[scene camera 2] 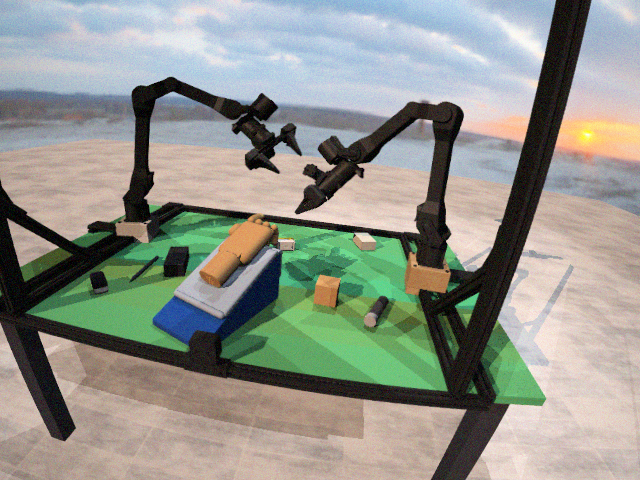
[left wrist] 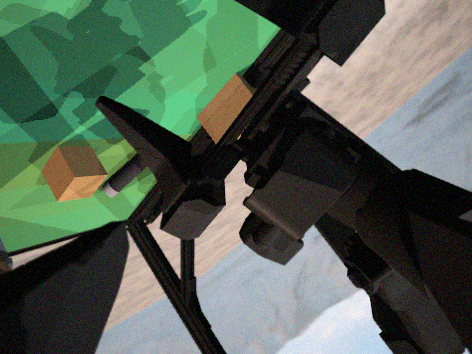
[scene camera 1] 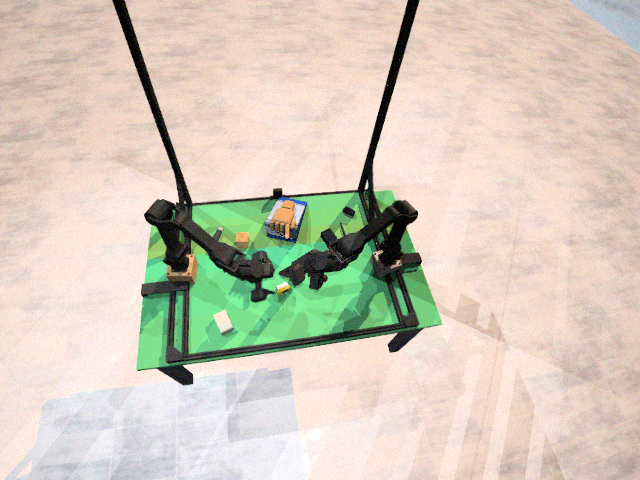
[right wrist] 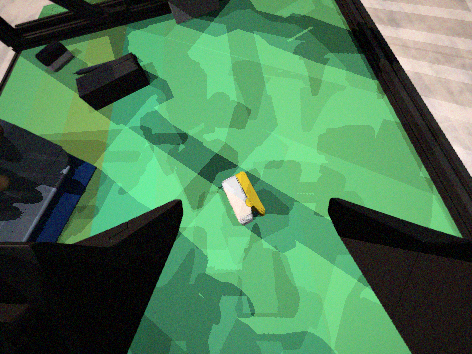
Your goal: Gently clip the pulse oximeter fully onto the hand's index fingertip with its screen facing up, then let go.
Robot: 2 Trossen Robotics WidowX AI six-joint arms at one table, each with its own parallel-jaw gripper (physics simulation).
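Seen in the pictures: left gripper, fingertip midpoint: (scene camera 2: pixel 290 163) (left wrist: pixel 264 227) (scene camera 1: pixel 285 268); right gripper, fingertip midpoint: (scene camera 2: pixel 299 211) (left wrist: pixel 133 33) (scene camera 1: pixel 274 281) (right wrist: pixel 255 205); left arm's base, origin of the base link: (scene camera 2: pixel 137 218) (scene camera 1: pixel 387 258); right arm's base, origin of the base link: (scene camera 2: pixel 429 262) (scene camera 1: pixel 180 264).
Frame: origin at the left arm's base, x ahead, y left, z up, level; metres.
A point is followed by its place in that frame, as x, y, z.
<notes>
The white-and-yellow pulse oximeter (scene camera 1: pixel 282 287) @(0.473, -0.040, -0.029) (scene camera 2: pixel 286 244) @(0.474, -0.059, -0.037) (right wrist: pixel 238 200) @(0.476, -0.048, -0.028) lies on the table, apart from the hand, its white and yellow halves side by side. Its screen cannot be made out. The tan hand (scene camera 1: pixel 284 212) @(0.365, -0.326, 0.082) (scene camera 2: pixel 241 246) @(0.370, -0.343, 0.077) rests on a sloped support (scene camera 1: pixel 300 209) (scene camera 2: pixel 248 304) @(0.391, -0.412, -0.019), its index finger (scene camera 1: pixel 287 231) extended in scene camera 1. My right gripper (scene camera 2: pixel 298 209) @(0.508, -0.035, 0.064) (right wrist: pixel 255 205) @(0.508, -0.035, 0.064) is open and empty above the oximeter, which shows between its fingertips in the right wrist view. My left gripper (scene camera 1: pixel 298 277) (scene camera 2: pixel 288 162) @(0.472, -0.005, 0.198) is open and empty, raised close beside the right one.
An orange block (scene camera 1: pixel 241 239) @(0.570, -0.311, -0.009) (scene camera 2: pixel 326 290) @(0.557, -0.348, -0.018) (left wrist: pixel 75 172) @(0.552, -0.294, -0.016), a dark cylinder (scene camera 1: pixel 219 233) @(0.654, -0.395, -0.037) (scene camera 2: pixel 376 311) @(0.661, -0.405, -0.033) (left wrist: pixel 123 177) @(0.657, -0.384, -0.040), a white block (scene camera 1: pixel 223 321) @(0.735, 0.019, -0.029) (scene camera 2: pixel 364 241) @(0.725, -0.022, -0.029), a black box (scene camera 2: pixel 176 260) @(0.191, -0.222, -0.025) (right wrist: pixel 112 82) @(0.207, -0.184, -0.027), a pen (scene camera 2: pixel 144 268) @(0.105, -0.224, -0.052) and a small black object (scene camera 1: pixel 348 211) @(0.040, -0.313, -0.027) (scene camera 2: pixel 98 282) @(0.046, -0.343, -0.029) (right wrist: pixel 54 56) @(0.046, -0.313, -0.037) lie around.
</notes>
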